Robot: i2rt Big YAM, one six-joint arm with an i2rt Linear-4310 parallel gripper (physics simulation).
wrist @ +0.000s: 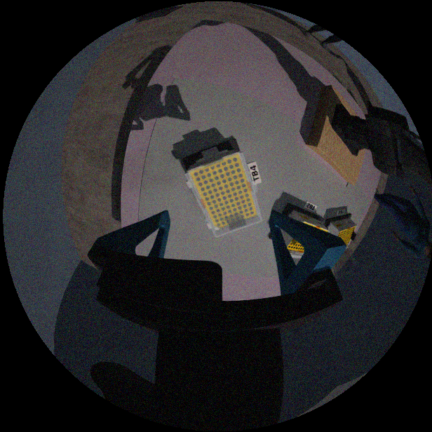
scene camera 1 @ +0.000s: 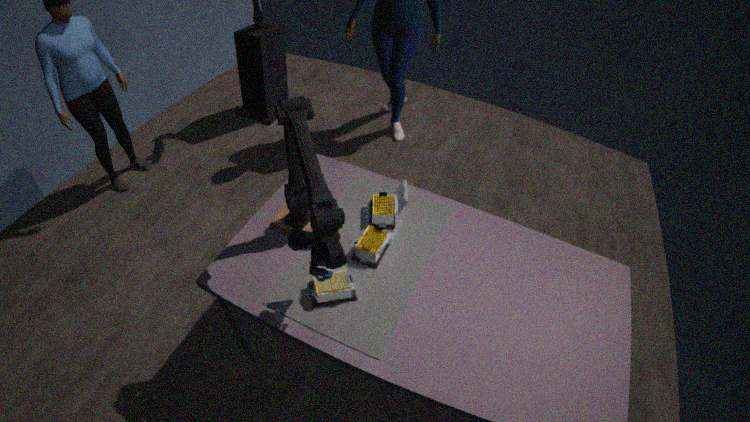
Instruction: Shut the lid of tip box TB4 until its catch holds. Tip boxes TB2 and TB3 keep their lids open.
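Places are measured from the arm's base along level axes (x ahead, y right, z down), in millimetres.
Pixels of known places: gripper, fingertip midpoint: [scene camera 1: 323, 267]; arm's base at its link origin: [scene camera 1: 300, 217].
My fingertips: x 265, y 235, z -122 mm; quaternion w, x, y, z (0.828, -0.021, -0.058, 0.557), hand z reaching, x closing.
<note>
Ahead of a thing's pixels: the offset from my fingertips to its middle. "spot": to the spot under its first point. Level surfaces: height alone.
Tip box TB4 {dz +123, dx +5, dy -34 mm} [scene camera 1: 334, 292] [wrist: 225, 192] stands on the grey mat, its yellow rack facing up and its label readable in the wrist view. A clear lid edge [wrist: 239, 228] shows beyond the rack; its angle and the catch's hold cannot be told. My gripper [scene camera 1: 322, 273] [wrist: 219, 215] is open and empty, above TB4's far side in the scene view. TB2 {dz +97, dx +41, dy -265 mm} [scene camera 1: 372, 241] [wrist: 297, 246] stands farther back; its lid is hard to make out. The rearmost box {dz +97, dx -8, dy -451 mm} [scene camera 1: 383, 205] [wrist: 346, 232], likely TB3, has a pale lid {spot: dz +51, dx +49, dy -511 mm} [scene camera 1: 403, 191] standing up beside it.
A wooden block [scene camera 1: 283, 215] [wrist: 340, 159] lies on the table behind the arm, which partly hides it in the scene view. The grey mat {dz +161 mm} [scene camera 1: 380, 309] [wrist: 272, 132] lies on the pinkish table {dz +164 mm} [scene camera 1: 524, 293]. Two people [scene camera 1: 78, 60] [scene camera 1: 398, 47] and a dark pedestal [scene camera 1: 254, 73] stand beyond it.
</note>
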